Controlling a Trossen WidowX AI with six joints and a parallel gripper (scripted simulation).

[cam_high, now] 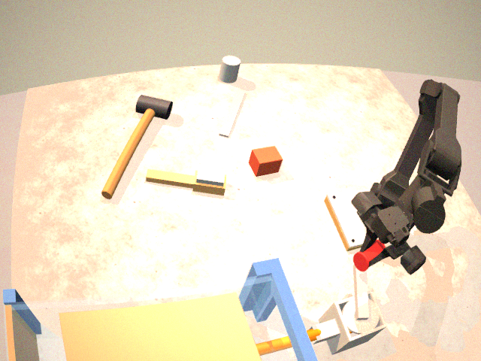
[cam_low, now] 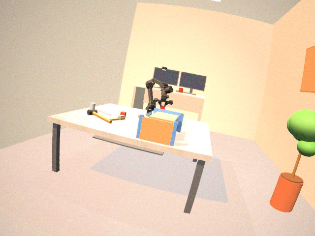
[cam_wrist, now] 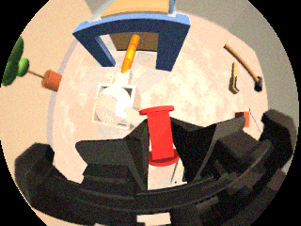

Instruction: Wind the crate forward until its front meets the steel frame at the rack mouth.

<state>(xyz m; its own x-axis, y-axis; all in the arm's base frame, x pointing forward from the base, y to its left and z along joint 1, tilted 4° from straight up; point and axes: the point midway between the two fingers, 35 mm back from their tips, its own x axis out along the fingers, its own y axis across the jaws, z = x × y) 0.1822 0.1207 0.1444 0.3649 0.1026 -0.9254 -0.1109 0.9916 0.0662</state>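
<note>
The hand winch lies 10 cm below my gripper tip, 8 cm to the left of it and 2 cm ahead of it. The rest, counted from my gripper tip: crank handle 3 cm to the left, 3 cm below; then yellow hand tool 38 cm to the right, 17 cm ahead, 12 cm below; then red knob 2 cm behind.
</note>
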